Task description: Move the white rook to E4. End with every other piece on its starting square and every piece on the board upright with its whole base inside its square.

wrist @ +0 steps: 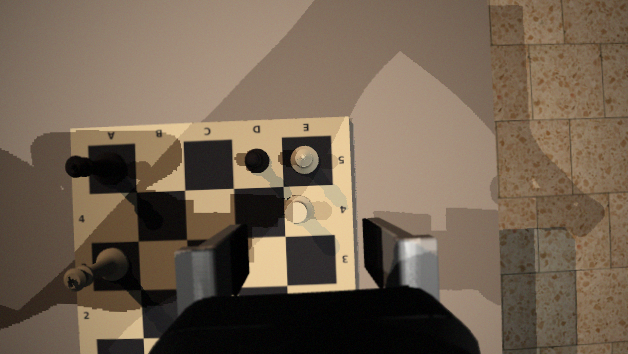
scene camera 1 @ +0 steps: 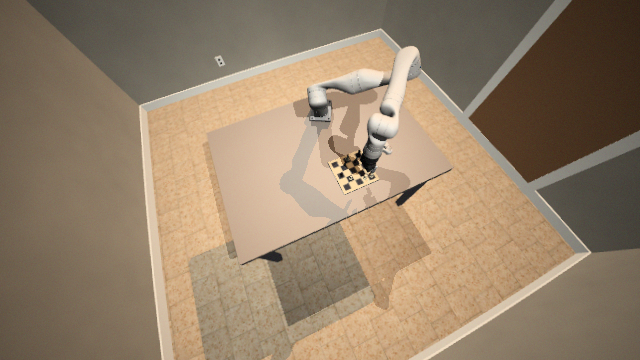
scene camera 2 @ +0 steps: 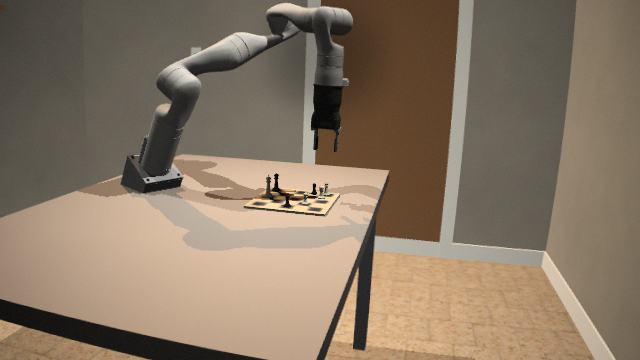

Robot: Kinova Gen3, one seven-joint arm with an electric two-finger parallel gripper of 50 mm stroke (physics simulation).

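Frame: origin at the arm's base, x left, y back, z up, level; metres.
Where they show: gripper, fingertip midpoint: (wrist: 306, 246) (scene camera 1: 369, 167) (scene camera 2: 325, 150); arm's base, link origin: (scene camera 2: 155, 166).
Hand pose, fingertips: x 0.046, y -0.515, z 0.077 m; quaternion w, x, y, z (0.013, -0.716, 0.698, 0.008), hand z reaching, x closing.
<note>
Each offset is from my fingertips to the top centre of the thing.
The white rook {dx +0.007, dy +0.008, dz -0.106 m} (scene camera 2: 322, 192) (wrist: 301, 210) stands upright on E4 of the chessboard {dx -0.034, dy +0.076, dz -0.139 m} (scene camera 2: 249, 206) (wrist: 82, 200) (scene camera 1: 358, 189). In the wrist view its base looks inside the square, nearer the D4 side. My gripper (scene camera 2: 326, 149) (wrist: 306, 246) is open and empty, high above the board, with both fingertips well clear of the pieces. A white bishop-like piece {dx +0.044, dy +0.003, dz -0.095 m} (wrist: 304, 159) (scene camera 2: 326, 187) stands on E5. A small black piece {dx +0.044, dy +0.039, dz -0.107 m} (wrist: 257, 160) (scene camera 2: 314, 189) stands on D5. The lower rows are partly hidden by the gripper in the wrist view.
A tall black piece {dx +0.041, dy +0.155, dz -0.086 m} (wrist: 112, 167) (scene camera 2: 276, 183) stands on A5 and a white king {dx -0.033, dy +0.154, dz -0.076 m} (wrist: 111, 264) (scene camera 2: 268, 187) on A3. A small black piece {dx -0.107, dy +0.075, dz -0.107 m} (scene camera 2: 287, 201) and a small white piece {dx -0.070, dy +0.035, dz -0.107 m} (scene camera 2: 305, 199) stand upright on nearer squares. The table edge (wrist: 495, 150) lies beyond the E side.
</note>
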